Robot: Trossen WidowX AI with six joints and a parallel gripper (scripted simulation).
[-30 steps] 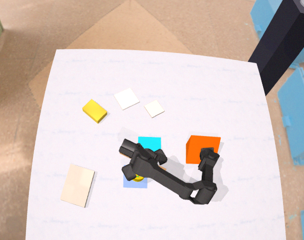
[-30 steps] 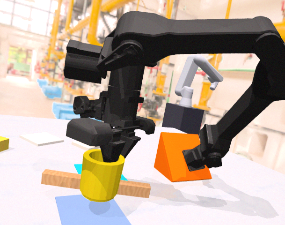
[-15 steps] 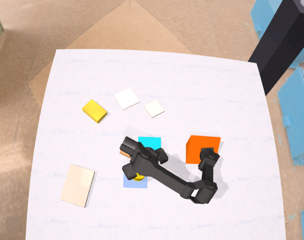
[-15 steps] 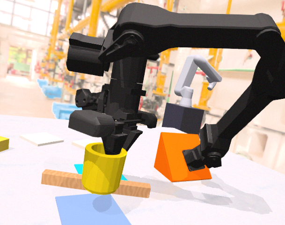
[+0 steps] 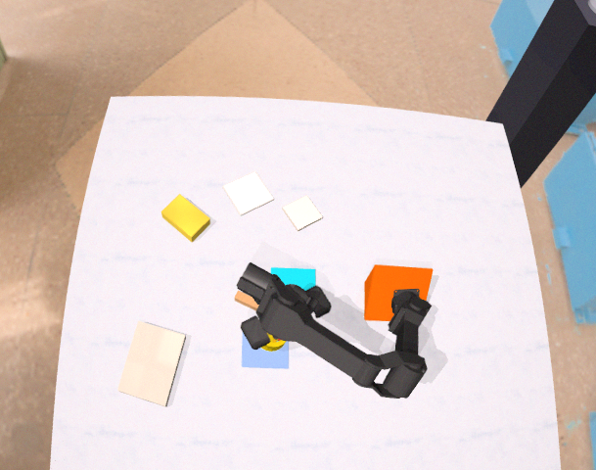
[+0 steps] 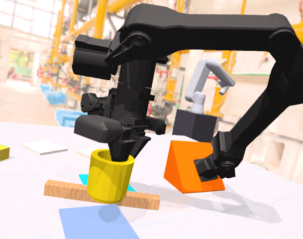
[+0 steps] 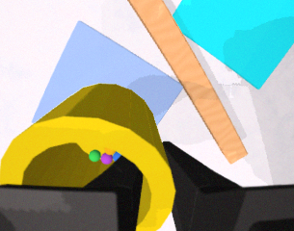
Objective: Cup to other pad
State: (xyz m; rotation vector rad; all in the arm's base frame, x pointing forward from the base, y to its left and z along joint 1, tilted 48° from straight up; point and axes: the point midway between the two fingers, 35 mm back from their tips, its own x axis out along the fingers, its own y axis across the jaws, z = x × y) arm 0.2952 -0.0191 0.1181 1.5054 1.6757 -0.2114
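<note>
The cyan pad lies 130 mm to the right of my gripper tip, 90 mm below it and 30 mm behind it. Also, from my gripper tip: yellow cup: 20 mm ahead, 10 mm to the left; then wooden bar: 80 mm below, 50 mm to the right.
</note>
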